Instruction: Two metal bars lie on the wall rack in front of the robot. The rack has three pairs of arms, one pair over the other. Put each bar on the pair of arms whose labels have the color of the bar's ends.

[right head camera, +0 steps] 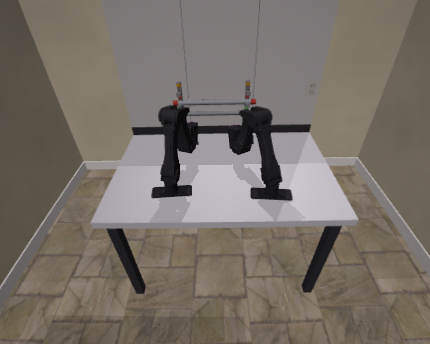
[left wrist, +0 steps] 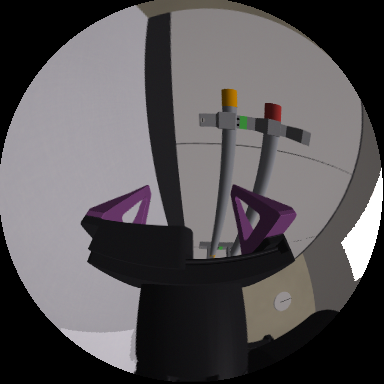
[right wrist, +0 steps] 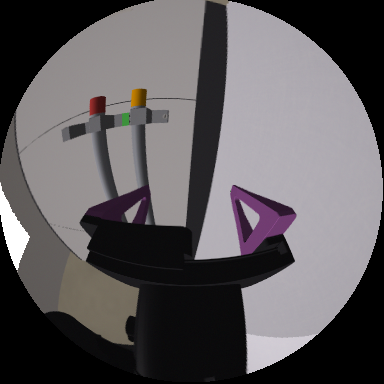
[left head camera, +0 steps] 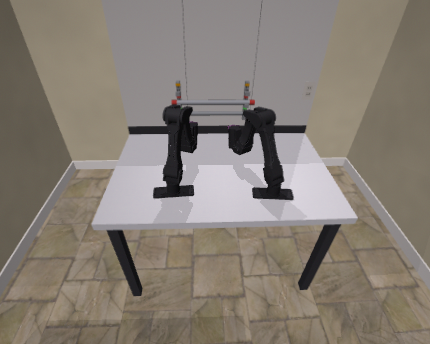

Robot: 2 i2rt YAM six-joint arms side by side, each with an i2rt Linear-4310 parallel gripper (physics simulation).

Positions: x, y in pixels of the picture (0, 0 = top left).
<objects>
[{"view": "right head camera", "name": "grey wall panel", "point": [220, 50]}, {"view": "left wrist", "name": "my left gripper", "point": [190, 188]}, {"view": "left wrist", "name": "red-ended bar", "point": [269, 142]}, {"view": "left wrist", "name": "orange-ended bar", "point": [228, 136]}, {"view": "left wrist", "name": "dark strip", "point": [157, 61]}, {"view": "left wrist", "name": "grey wall panel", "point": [208, 53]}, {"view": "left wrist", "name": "grey rack bracket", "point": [226, 120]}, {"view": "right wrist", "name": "my right gripper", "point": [189, 189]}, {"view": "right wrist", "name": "red-ended bar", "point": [98, 138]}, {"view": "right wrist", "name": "orange-ended bar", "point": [138, 130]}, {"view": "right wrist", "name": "grey wall panel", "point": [161, 53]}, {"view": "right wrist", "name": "grey rack bracket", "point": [141, 115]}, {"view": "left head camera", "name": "grey wall panel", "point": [149, 55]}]
</objects>
